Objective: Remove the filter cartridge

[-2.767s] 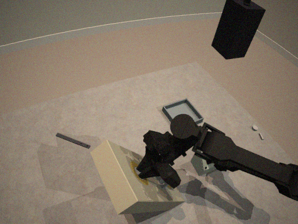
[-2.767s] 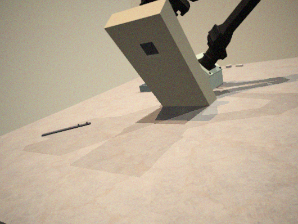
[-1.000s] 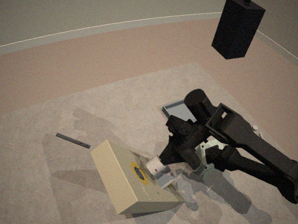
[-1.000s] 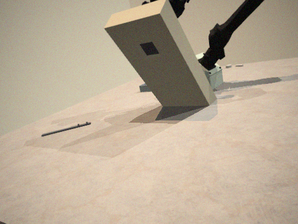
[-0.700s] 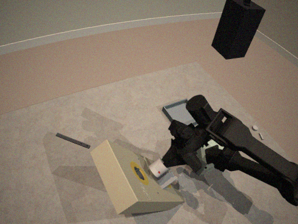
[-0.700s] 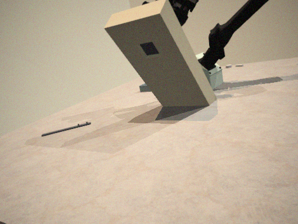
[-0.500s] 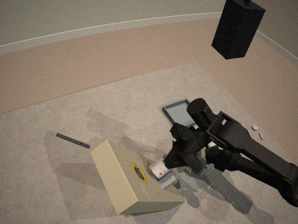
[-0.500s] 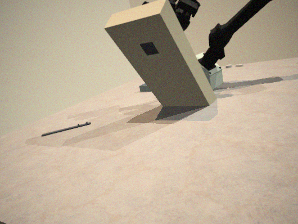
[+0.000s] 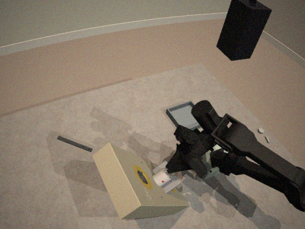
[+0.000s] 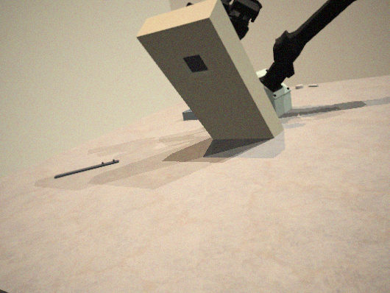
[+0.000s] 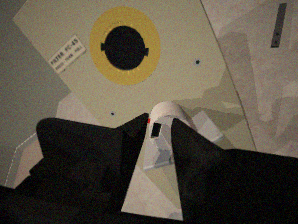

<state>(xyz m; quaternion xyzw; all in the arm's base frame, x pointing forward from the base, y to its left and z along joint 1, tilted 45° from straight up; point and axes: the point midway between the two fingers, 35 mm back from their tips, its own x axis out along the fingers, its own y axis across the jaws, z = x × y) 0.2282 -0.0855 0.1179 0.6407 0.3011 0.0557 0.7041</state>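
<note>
My gripper tip is 3 cm above the round grey filter cartridge and 1 cm short of it. Round my gripper tip: grey tray (31 cm to the right, 29 cm behind, 21 cm below); then cream service panel (5 cm below, 5 cm ahead, 1 cm to the left).
</note>
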